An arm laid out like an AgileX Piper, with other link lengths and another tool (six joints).
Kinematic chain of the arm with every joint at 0, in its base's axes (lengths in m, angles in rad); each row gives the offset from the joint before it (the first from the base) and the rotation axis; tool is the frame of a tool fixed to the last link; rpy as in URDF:
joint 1: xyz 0 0 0.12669 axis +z
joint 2: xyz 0 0 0 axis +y
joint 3: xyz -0.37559 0 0.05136 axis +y
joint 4: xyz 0.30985 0 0.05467 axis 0.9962 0 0.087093
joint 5: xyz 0 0 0 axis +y
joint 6: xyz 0.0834 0 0.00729 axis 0.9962 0 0.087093
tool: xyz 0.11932 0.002 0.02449 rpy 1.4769 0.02 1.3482
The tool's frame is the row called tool.
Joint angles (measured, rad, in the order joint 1, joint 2, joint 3, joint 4, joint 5, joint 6), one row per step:
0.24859 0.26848 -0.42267 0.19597 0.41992 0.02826
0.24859 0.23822 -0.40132 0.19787 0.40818 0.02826
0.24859 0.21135 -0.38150 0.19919 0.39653 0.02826
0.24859 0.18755 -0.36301 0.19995 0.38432 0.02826
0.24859 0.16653 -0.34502 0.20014 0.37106 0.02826
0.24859 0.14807 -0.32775 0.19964 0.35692 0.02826
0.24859 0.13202 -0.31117 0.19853 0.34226 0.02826
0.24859 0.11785 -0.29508 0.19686 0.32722 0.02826
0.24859 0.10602 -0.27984 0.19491 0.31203 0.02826
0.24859 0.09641 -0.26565 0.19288 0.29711 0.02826
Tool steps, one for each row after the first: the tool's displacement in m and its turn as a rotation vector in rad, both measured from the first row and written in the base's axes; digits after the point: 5 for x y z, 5 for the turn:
-0.00463 -0.00150 -0.00377 0.00735 -0.01920 -0.00177
-0.00846 -0.00284 -0.00741 0.01369 -0.03665 -0.00365
-0.01156 -0.00407 -0.01080 0.01925 -0.05307 -0.00579
-0.01398 -0.00520 -0.01420 0.02401 -0.06840 -0.00826
-0.01582 -0.00627 -0.01746 0.02793 -0.08294 -0.01106
-0.01716 -0.00726 -0.02064 0.03098 -0.09646 -0.01409
-0.01811 -0.00819 -0.02378 0.03326 -0.10913 -0.01730
-0.01865 -0.00904 -0.02680 0.03492 -0.12058 -0.02056
-0.01887 -0.00978 -0.02965 0.03612 -0.13068 -0.02376

